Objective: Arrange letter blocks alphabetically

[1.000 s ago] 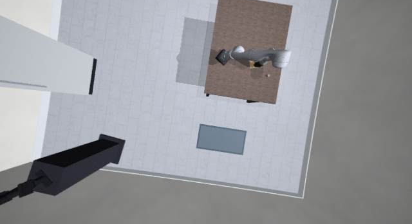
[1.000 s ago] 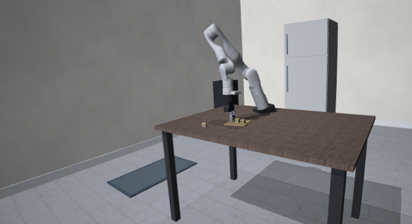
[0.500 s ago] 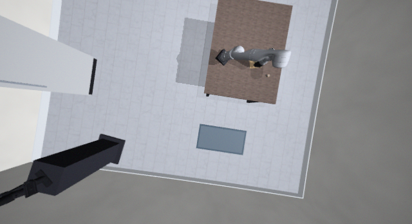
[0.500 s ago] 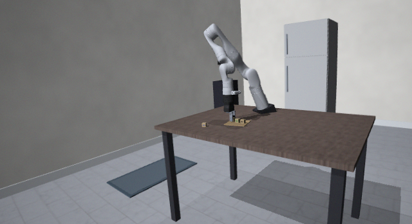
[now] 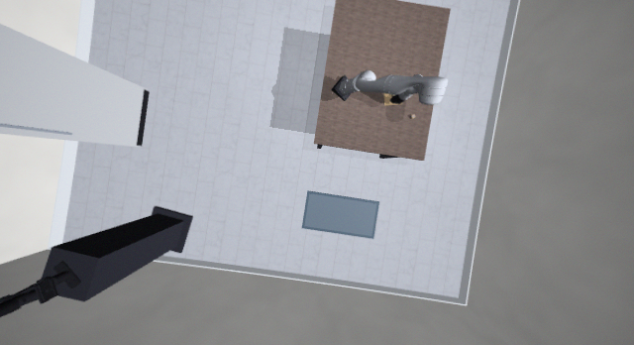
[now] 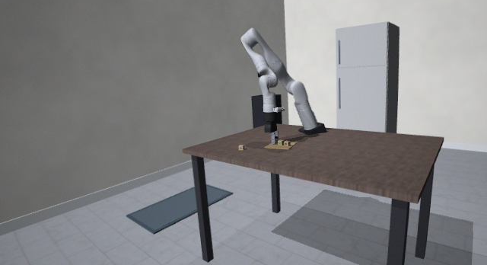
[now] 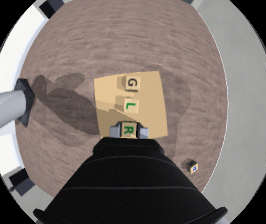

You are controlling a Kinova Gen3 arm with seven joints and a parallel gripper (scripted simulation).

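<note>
The mat lies 4 cm to the left of my hand and 3 cm below it. From my hand the other things lie so: tan block 19 cm ahead, 8 cm to the right, 2 cm below.
</note>
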